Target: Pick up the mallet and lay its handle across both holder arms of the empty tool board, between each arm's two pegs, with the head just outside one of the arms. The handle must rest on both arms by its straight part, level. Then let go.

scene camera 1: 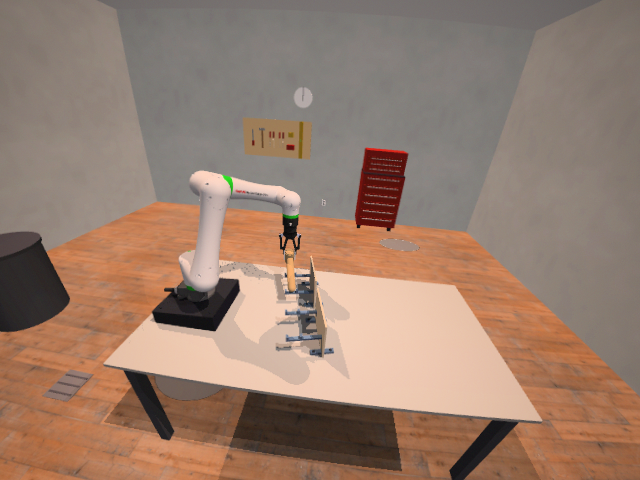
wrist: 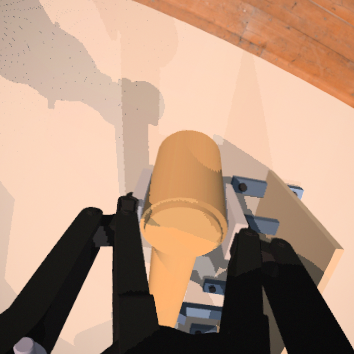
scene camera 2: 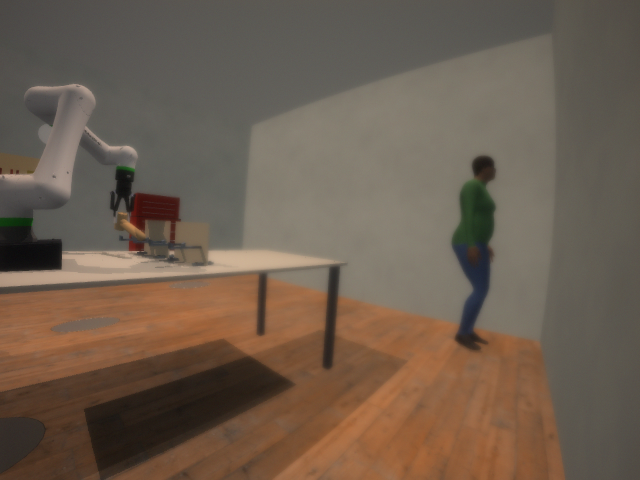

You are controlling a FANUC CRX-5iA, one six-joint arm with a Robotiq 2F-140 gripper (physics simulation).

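Note:
My gripper (scene camera 1: 289,251) (scene camera 2: 122,211) (wrist: 184,190) is shut on the head of the tan wooden mallet (scene camera 1: 291,273) (scene camera 2: 132,227) (wrist: 188,167). The head is up between the fingertips. The handle slopes down from it, towards the front in scene camera 1 and to the right in scene camera 2. The mallet is tilted, above the table by the far board's arms. The far tool board (scene camera 1: 312,273) (scene camera 2: 156,232) (wrist: 305,225) stands upright, with blue holder arms (scene camera 1: 303,292) beside the handle. Whether the handle touches an arm is unclear. The pegs are too small to tell apart.
A second upright board (scene camera 1: 322,322) (scene camera 2: 192,240) with blue arms (scene camera 1: 305,337) stands nearer the front of the white table (scene camera 1: 413,351) (scene camera 2: 268,258). The robot's black base (scene camera 1: 196,310) is left of the boards. A person (scene camera 2: 478,242) stands beyond the table.

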